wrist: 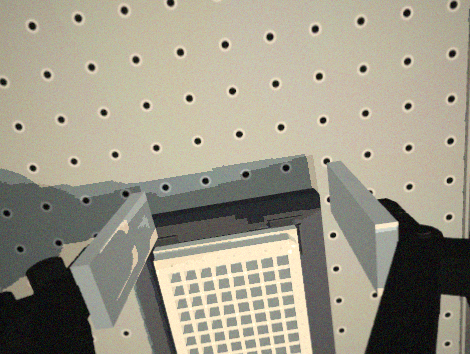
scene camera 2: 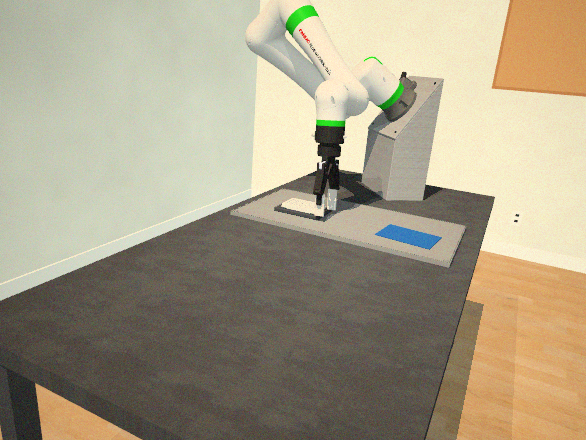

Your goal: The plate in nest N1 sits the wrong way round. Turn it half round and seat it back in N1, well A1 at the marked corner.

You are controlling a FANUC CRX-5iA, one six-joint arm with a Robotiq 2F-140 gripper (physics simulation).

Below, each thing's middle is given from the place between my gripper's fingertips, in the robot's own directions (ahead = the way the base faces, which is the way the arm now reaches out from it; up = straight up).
My gripper is now 2 cm past the cream well plate (wrist: 249, 285) and 8 cm to the left of it. The rest, counted from my hand: flat blue rectangle (scene camera 2: 401, 234) 3 cm ahead, 28 cm to the left, 2 cm below.
